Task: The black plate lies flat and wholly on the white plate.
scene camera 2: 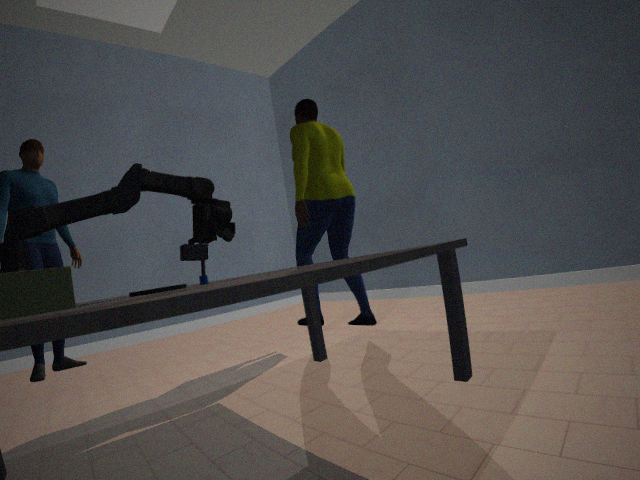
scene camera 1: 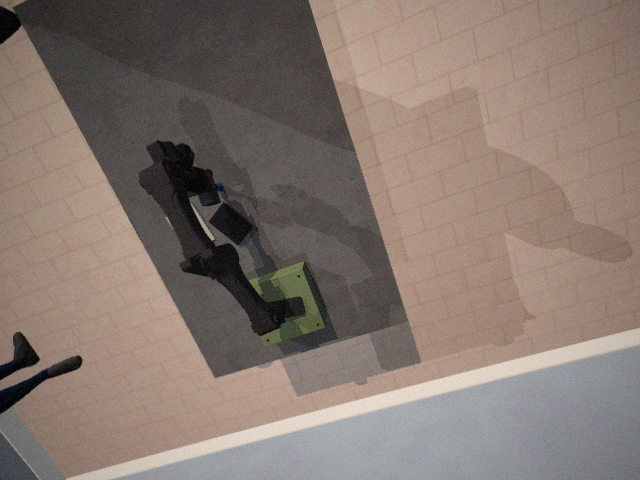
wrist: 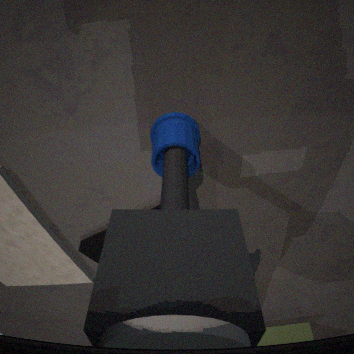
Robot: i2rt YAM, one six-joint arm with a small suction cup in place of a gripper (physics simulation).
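Note:
The black plate lies on the table beside the white plate, not on it; a corner of it shows past the tool body in the wrist view. The white plate is partly hidden under the arm in scene camera 1 and cannot be made out in scene camera 2. My gripper, a blue suction cup, is open and holds nothing. It points down close over the table top, off the end of the black plate; whether it touches the table is unclear.
The arm stands on a green block at one end of the long dark table. Two people stand behind the table. Shadows fall across the table top.

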